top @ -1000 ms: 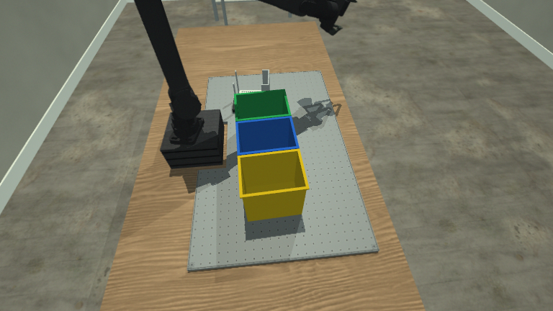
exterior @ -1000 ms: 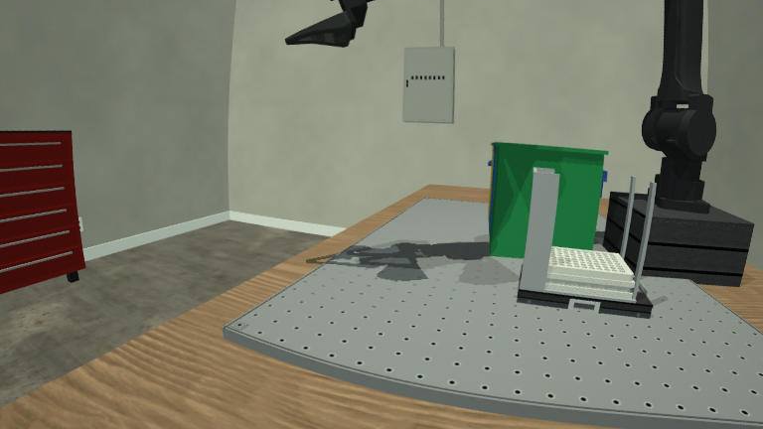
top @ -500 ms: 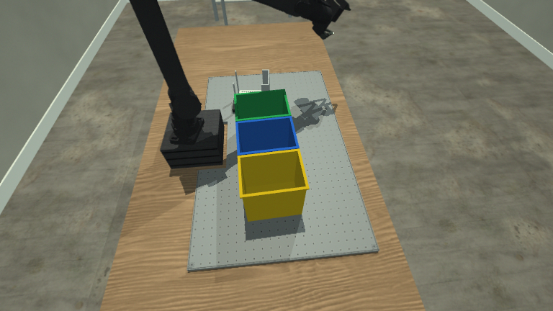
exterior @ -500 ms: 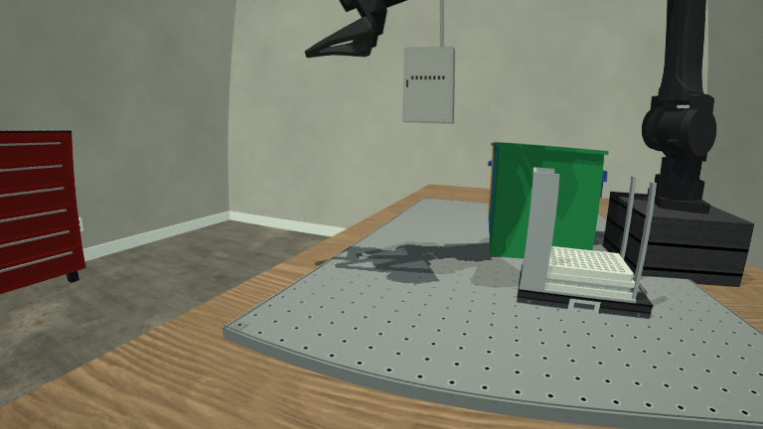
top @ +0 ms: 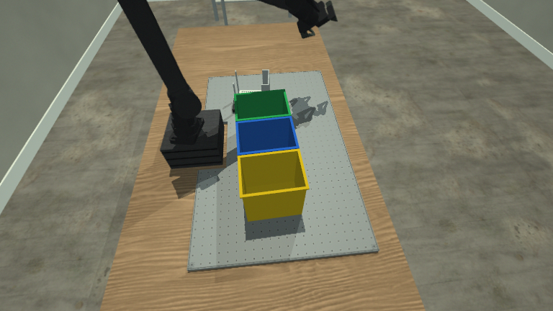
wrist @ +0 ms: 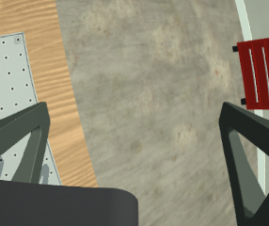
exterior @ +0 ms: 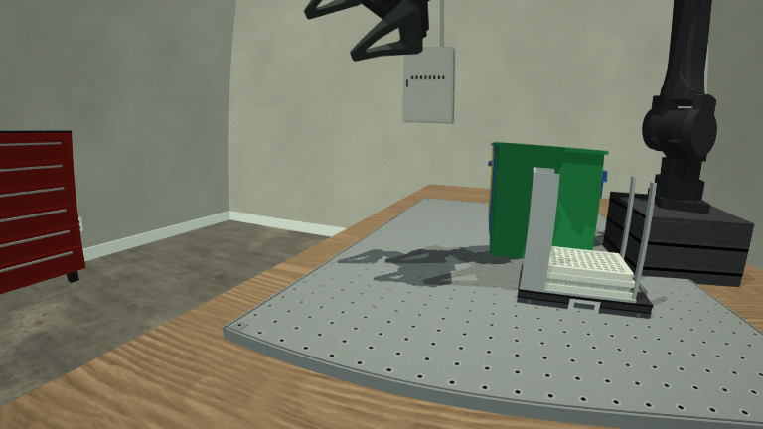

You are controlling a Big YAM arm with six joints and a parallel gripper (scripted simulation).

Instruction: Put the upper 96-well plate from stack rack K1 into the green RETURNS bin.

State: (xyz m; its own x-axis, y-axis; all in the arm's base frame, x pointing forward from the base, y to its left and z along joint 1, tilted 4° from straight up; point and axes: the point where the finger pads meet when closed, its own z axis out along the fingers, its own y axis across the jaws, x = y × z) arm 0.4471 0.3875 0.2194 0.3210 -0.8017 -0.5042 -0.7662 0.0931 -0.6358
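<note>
My gripper is now 21 cm above the grey rack panel, 20 cm past it and 14 cm to the left of it. Also, from my hand: green bin (32 cm to the right, 21 cm below, 19 cm behind); then grey post (22 cm behind, 21 cm below, 9 cm to the right); then blue bin (45 cm to the right, 21 cm below, 16 cm behind).
</note>
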